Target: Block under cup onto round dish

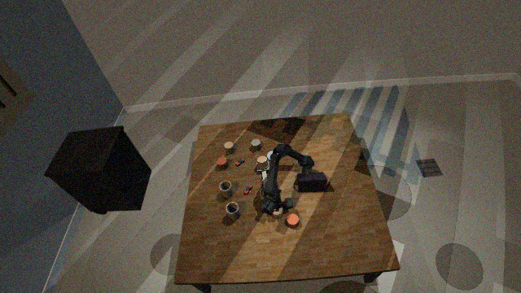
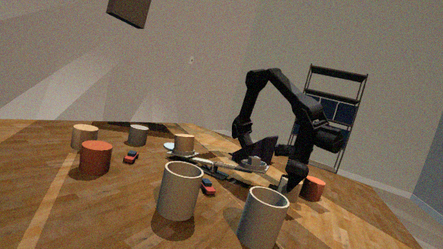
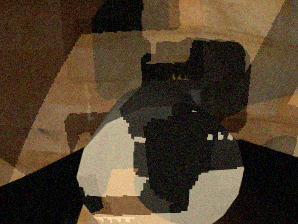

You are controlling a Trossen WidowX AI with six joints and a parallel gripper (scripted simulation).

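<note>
Now: gripper tip 48 cm to the left of the round pale dish, 3 cm above it and 2 cm short of it. The rest, counted from my gripper tip: balance beam: 24 cm to the right, 8 cm ahead; grey cup: 55 cm to the right, 15 cm ahead.
</note>
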